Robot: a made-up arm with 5 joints.
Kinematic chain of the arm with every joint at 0, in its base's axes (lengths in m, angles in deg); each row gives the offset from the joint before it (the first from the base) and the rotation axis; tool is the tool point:
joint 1: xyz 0 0 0.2 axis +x
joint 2: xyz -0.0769 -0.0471 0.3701 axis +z
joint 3: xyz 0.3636 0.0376 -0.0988 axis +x
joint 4: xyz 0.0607 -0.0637 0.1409 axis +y
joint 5: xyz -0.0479 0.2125 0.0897 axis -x
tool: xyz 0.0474 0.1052 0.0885
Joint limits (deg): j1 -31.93..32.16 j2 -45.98..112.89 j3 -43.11..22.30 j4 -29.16..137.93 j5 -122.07..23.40
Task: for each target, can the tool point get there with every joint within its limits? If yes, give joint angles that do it. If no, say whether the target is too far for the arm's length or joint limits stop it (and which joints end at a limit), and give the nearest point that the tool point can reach.
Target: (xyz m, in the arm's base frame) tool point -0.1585 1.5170 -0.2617
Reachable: no: too far | nearest point -0.1135 0.7345 0.1305 | short by 0.876 m
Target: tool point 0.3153 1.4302 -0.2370
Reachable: no: too far | nearest point 0.1033 0.7114 0.1342 | short by 0.836 m
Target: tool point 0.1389 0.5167 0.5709
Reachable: yes | joints 9.73 55.66 -23.27 111.55 -62.09
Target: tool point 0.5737 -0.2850 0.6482
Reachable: yes | joints 12.96 -28.69 0.24 67.32 -44.59
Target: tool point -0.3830 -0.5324 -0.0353
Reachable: no: joint limits stop it (at a limit: joint 1, joint 2, joint 3, joint 4, joint 5) | nearest point 0.1422 -0.5580 0.4572 | short by 0.720 m
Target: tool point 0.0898 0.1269 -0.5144
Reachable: no: joint limits stop it (at a limit: joint 1, joint 3, joint 4) | nearest point 0.0992 0.4927 0.0157 | short by 0.644 m
